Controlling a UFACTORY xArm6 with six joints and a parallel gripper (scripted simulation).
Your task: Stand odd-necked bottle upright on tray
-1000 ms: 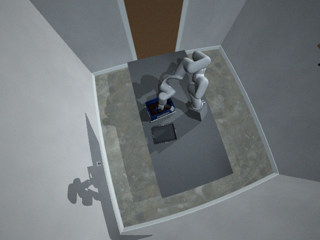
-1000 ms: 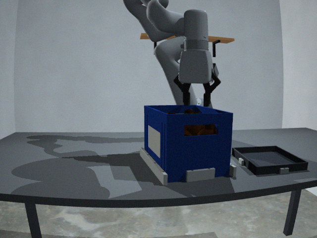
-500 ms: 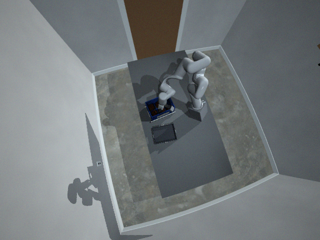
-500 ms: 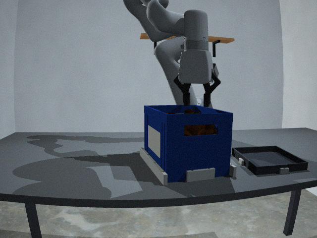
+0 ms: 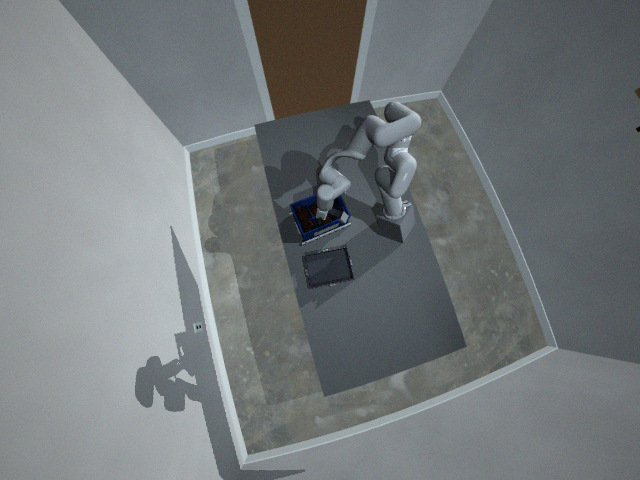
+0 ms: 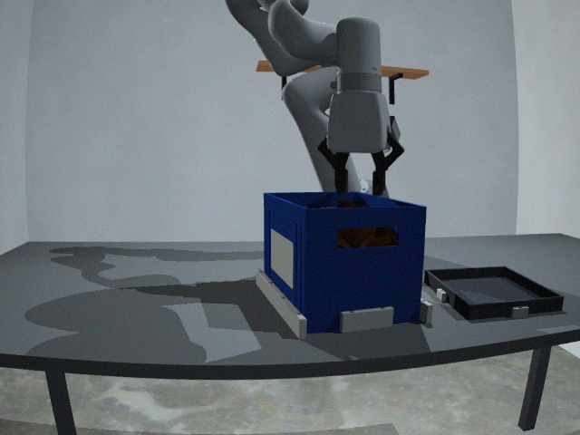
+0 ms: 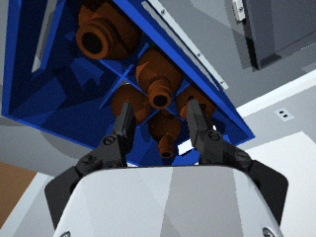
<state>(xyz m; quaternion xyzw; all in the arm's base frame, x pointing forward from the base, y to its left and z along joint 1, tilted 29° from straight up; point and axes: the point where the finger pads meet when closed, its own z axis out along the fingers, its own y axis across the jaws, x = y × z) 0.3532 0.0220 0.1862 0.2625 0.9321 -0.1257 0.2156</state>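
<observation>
Right now my hand is 10 mm short of the blue crate, 40 mm to the left of it and 120 mm above it. Also, from my hand: bottle (20 mm ahead, 80 mm to the right, 110 mm below); then dark tray (30 mm ahead, 250 mm to the left, 190 mm below).
</observation>
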